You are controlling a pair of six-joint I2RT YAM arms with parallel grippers.
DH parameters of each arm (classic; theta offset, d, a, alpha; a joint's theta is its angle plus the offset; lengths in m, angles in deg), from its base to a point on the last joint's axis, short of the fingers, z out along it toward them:
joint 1: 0 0.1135 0.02 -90
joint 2: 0 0 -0.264 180
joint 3: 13.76 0 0.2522 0
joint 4: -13.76 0 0.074 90
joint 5: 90 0 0 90
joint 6: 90 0.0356 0 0
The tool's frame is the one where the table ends.
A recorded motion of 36 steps. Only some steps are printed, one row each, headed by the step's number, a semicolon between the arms.
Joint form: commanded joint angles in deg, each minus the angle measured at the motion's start. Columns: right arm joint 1, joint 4, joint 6, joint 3, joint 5, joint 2; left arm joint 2, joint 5, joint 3, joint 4, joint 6, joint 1.
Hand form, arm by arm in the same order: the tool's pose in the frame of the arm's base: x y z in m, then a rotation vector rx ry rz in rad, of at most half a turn. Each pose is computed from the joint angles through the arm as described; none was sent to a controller.
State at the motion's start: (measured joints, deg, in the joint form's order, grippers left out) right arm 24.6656 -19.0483 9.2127 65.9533 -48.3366 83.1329; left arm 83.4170 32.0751 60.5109 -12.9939 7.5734 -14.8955
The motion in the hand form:
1: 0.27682 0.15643 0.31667 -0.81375 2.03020 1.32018; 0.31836 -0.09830 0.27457 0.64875 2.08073 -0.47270
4: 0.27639 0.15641 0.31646 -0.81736 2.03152 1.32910; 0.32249 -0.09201 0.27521 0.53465 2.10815 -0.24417
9: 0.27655 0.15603 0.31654 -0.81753 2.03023 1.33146; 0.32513 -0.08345 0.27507 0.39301 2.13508 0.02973
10: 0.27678 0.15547 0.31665 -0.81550 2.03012 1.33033; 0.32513 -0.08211 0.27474 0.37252 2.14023 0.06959
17: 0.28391 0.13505 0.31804 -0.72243 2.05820 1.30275; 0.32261 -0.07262 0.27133 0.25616 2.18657 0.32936
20: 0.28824 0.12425 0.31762 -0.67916 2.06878 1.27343; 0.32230 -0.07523 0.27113 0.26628 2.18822 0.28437
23: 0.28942 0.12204 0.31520 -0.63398 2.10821 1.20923; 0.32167 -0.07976 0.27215 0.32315 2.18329 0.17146
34: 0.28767 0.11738 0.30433 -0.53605 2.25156 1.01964; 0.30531 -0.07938 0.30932 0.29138 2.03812 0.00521
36: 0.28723 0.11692 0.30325 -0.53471 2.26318 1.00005; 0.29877 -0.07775 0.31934 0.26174 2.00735 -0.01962
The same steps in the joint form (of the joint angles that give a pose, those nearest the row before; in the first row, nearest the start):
1: -0.26 -0.02 0.66 1.55 -3.74 -0.74; 1.51 -10.60 1.60 0.33 0.98 -0.02
4: -0.26 -0.26 0.63 1.55 -4.18 -0.74; 1.44 -22.56 1.62 1.16 0.96 -0.02
9: -0.35 -0.24 0.63 1.55 -4.35 -0.74; 1.44 -37.00 1.62 1.20 0.96 -0.02
10: -0.46 -0.24 0.63 1.55 -4.35 -0.76; 1.44 -39.10 1.59 1.03 0.94 -0.02
17: -4.39 -1.36 1.46 1.55 -4.35 -1.33; 1.44 -52.19 1.60 -1.94 0.94 0.09
20: -6.49 -1.81 1.20 1.55 -3.91 -1.40; 1.44 -50.34 1.59 -1.92 0.26 -0.17
23: -6.69 -2.86 1.20 1.55 -0.39 -1.40; 1.25 -44.65 1.62 -1.66 0.26 -0.37
34: -6.58 -8.74 -0.15 1.53 9.62 -1.38; -4.98 -38.62 1.62 1.14 -2.69 -0.42
36: -6.56 -9.40 -0.61 1.53 10.47 -1.38; -6.93 -38.36 1.62 1.20 -4.11 -0.41

